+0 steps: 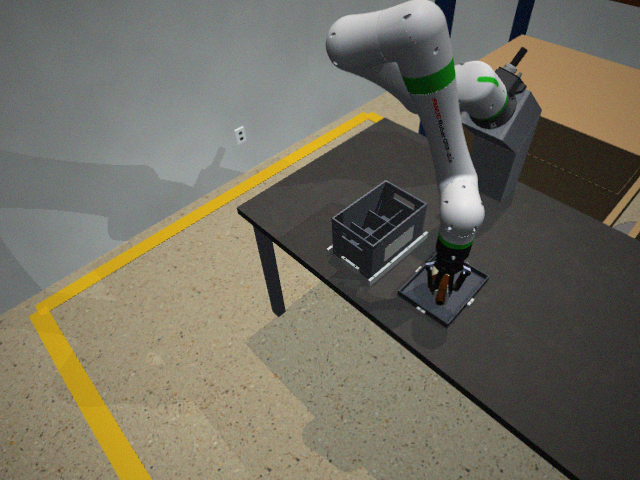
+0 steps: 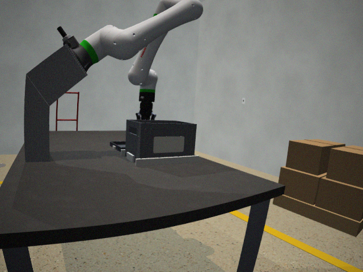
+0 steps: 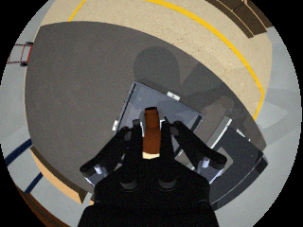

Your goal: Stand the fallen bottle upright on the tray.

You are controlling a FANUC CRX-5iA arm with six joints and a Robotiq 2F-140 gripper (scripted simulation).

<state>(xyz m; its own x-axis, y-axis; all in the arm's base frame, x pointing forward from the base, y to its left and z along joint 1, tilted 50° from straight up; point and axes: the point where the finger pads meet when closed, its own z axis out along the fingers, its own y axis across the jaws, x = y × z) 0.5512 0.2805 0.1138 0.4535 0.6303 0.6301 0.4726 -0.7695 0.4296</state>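
The brown bottle is 4 cm to the right of my hand, 4 cm behind it and 2 cm below it. Also, from my hand: dark crate 32 cm to the right, 2 cm above, 1 cm ahead; then dark tray 6 cm behind, 5 cm below, 4 cm to the right.
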